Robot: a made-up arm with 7 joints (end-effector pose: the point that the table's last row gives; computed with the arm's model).
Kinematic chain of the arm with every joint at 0, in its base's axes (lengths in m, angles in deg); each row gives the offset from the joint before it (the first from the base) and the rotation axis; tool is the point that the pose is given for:
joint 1: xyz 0 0 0.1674 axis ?
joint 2: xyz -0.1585 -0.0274 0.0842 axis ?
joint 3: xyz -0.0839 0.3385 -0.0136 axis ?
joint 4: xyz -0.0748 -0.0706 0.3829 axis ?
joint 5: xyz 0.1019 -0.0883 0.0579 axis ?
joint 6: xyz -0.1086 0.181 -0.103 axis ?
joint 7: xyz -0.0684 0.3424 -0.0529 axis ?
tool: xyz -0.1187 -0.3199 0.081
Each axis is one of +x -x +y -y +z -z.
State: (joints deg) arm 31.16 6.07 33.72 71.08 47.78 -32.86 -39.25
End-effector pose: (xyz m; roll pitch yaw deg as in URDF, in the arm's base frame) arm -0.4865 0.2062 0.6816 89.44 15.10 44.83
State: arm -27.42 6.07 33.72 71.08 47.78 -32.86 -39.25
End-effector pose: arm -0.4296 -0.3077 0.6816 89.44 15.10 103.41
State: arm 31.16 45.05 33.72 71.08 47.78 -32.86 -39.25
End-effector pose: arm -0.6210 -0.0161 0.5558 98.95 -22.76 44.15
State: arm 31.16 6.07 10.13 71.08 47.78 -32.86 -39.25
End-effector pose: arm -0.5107 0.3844 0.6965 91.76 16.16 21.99
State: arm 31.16 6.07 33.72 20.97 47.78 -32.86 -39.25
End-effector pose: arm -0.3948 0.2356 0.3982 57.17 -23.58 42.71
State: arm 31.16 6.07 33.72 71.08 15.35 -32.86 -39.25
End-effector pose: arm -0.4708 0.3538 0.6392 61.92 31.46 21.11
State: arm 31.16 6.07 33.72 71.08 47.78 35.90 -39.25
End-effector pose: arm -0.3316 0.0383 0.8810 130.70 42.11 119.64
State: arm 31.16 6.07 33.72 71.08 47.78 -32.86 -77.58
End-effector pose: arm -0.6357 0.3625 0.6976 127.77 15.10 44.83
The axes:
joint 1: -z
joint 2: +x
joint 3: +z
joint 4: +y
joint 5: +z
joint 6: +y
joint 7: -x

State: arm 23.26 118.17 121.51 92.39 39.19 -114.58 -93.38
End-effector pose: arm -0.5929 -0.0899 0.1150 -26.57 -42.84 -133.84
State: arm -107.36 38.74 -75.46 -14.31 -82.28 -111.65 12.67
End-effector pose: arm 0.1531 -0.1301 0.4435 -123.44 -66.72 63.34
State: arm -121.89 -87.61 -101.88 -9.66 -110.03 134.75 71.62
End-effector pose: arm 0.1798 -0.8961 0.2401 37.20 -27.22 72.08
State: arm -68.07 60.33 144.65 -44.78 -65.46 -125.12 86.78
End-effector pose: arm -0.0911 -0.8960 0.8713 68.81 32.80 -0.62
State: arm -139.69 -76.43 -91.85 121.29 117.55 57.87 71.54
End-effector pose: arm 0.1506 -0.7803 0.3578 -29.47 24.31 -162.87
